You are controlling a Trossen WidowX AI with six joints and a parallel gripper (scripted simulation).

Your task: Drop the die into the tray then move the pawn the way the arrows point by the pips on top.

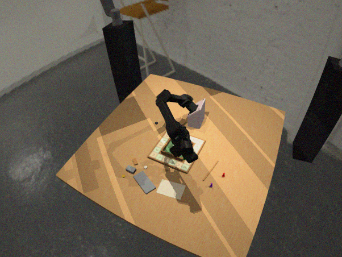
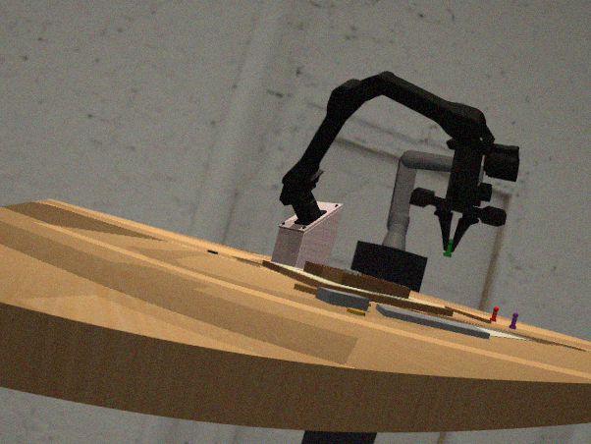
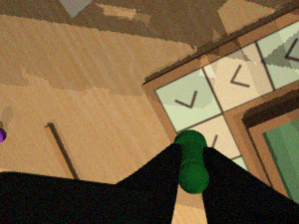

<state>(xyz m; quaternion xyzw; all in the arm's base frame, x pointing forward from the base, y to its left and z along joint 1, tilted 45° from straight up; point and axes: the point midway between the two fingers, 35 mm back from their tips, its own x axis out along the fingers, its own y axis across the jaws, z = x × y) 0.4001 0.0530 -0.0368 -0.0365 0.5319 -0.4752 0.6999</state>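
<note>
The white die lies 130 mm behind my gripper tip, 110 mm to the right of it and 90 mm below it. Also, from my gripper tip: wooden stick 160 mm to the left, 110 mm below, 40 mm behind; then paper sheet 160 mm ahead, 120 mm below, 30 mm to the right; then green pawn 10 mm above.
</note>
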